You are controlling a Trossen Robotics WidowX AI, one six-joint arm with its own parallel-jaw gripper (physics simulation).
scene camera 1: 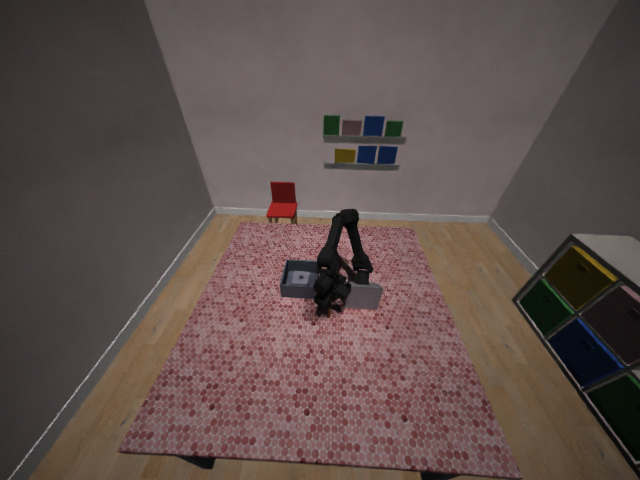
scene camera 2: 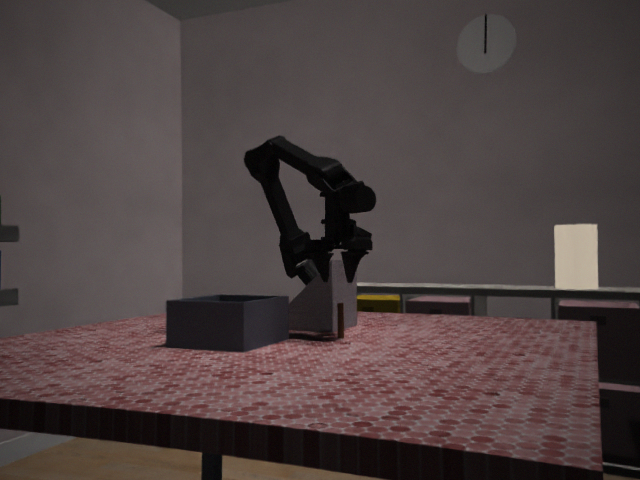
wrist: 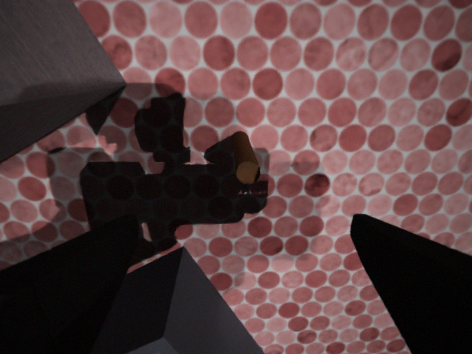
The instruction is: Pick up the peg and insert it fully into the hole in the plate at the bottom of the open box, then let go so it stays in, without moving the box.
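Pixels of known places: gripper, fingertip midpoint: (scene camera 1: 329, 300) (scene camera 2: 337, 282) (wrist: 245, 224); arm's base, link origin: (scene camera 1: 362, 283) (scene camera 2: 319, 284).
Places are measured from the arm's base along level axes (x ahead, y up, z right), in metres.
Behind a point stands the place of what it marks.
Observation:
The brown peg (scene camera 2: 340, 320) @[z -0.146, x 0.156, y -0.071 m] (wrist: 246, 165) @[z -0.144, x 0.145, y -0.032 m] stands upright on the table, outside the box; in scene camera 1 it is largely hidden at the gripper. My gripper (scene camera 1: 328, 310) @[z -0.137, x 0.152, y 0.015 m] (scene camera 2: 337, 280) @[z -0.137, x 0.152, y 0.015 m] (wrist: 245, 224) @[z -0.137, x 0.152, y 0.015 m] is open and empty, pointing down with its fingertips above the peg's top. In the wrist view the peg shows between the two fingers across the picture, but farther up than the fingertips. The open blue-grey box (scene camera 1: 298, 290) @[z -0.060, x 0.320, y -0.047 m] (scene camera 2: 206, 325) @[z 0.020, x 0.423, y -0.063 m] (wrist: 200, 305) @[z -0.054, x 0.264, y -0.070 m] stands beside the peg. The light plate (scene camera 1: 295, 281) @[z 0.002, x 0.351, y -0.054 m] with its dark hole lies at the box's bottom; the arm hides the box's right part in scene camera 1.
A grey wedge-shaped block (scene camera 1: 364, 296) @[z -0.072, x -0.012, y -0.006 m] (scene camera 2: 310, 310) @[z -0.021, x 0.080, y -0.060 m] (wrist: 50, 45) @[z -0.078, x 0.050, y -0.042 m] stands close to the peg, by the arm's base. The table (scene camera 1: 310, 372) @[z -0.409, x 0.190, y -0.112 m] (scene camera 2: 361, 382) @[z -0.397, x 0.555, y -0.112 m] has a red dotted top. A red chair (scene camera 1: 282, 193) stands behind the table, and a drawer shelf is at the right.

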